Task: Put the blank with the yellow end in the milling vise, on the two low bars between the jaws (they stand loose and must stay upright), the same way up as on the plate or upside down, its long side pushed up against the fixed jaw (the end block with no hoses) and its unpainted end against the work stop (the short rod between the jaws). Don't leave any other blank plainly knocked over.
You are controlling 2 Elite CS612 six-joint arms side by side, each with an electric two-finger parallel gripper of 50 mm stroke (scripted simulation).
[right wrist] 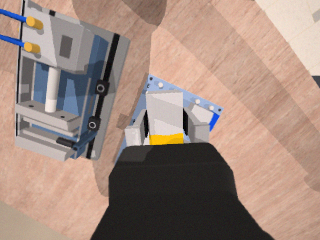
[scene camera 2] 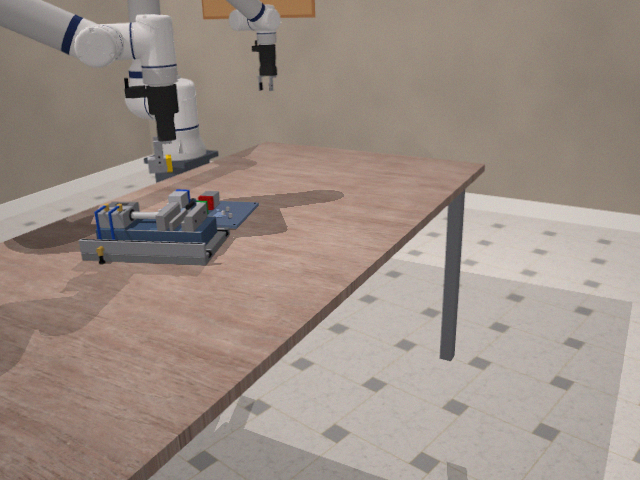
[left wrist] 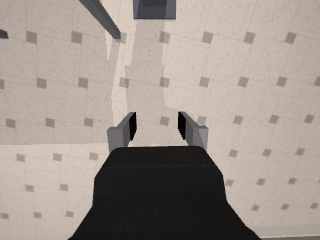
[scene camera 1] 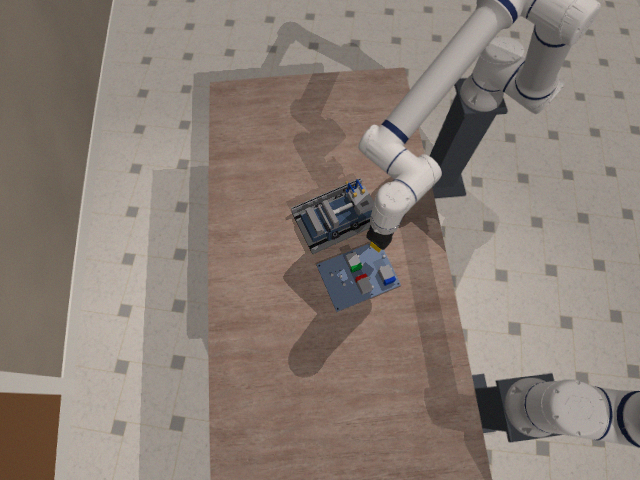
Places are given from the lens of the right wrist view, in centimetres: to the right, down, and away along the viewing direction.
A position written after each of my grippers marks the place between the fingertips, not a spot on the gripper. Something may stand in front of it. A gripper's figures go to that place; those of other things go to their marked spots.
my right gripper [right wrist: 164, 116]: 1, 0, 16
yellow-ended blank [right wrist: 164, 108]: 0, -1, 14
fixed jaw [right wrist: 25, 141]: -26, 4, 24
moving jaw [right wrist: 71, 121]: -16, 0, 23
The marked spots on the moving jaw and the yellow-ended blank are 19 cm apart.
